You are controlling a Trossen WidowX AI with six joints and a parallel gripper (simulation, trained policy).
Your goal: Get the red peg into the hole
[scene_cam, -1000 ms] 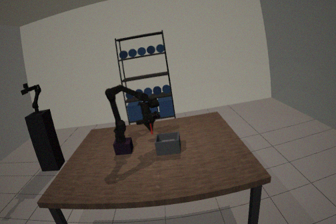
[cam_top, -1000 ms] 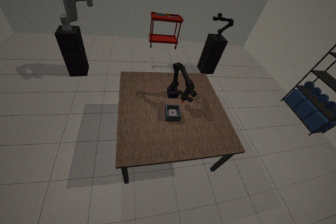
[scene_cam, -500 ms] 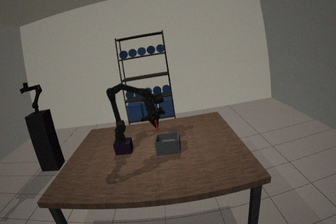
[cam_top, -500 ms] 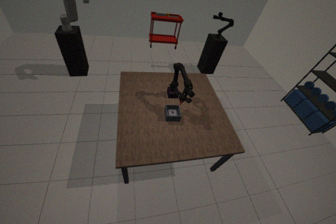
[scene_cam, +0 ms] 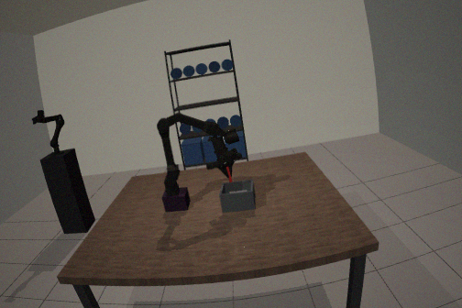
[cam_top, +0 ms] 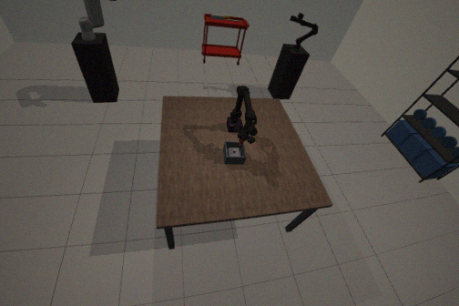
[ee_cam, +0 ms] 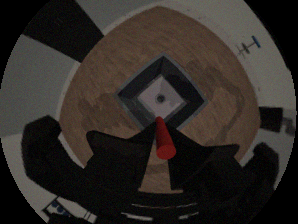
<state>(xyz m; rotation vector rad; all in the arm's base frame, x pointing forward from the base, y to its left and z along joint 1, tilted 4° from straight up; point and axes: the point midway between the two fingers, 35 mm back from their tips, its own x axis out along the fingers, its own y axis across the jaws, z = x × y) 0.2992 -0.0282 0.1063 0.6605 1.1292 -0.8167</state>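
My gripper tip is 10 mm below the red peg. The rest, counted from my gripper tip: pale plate (30 mm ahead, 40 mm to the right, 90 mm below); grey box (30 mm ahead, 40 mm to the right, 110 mm below).
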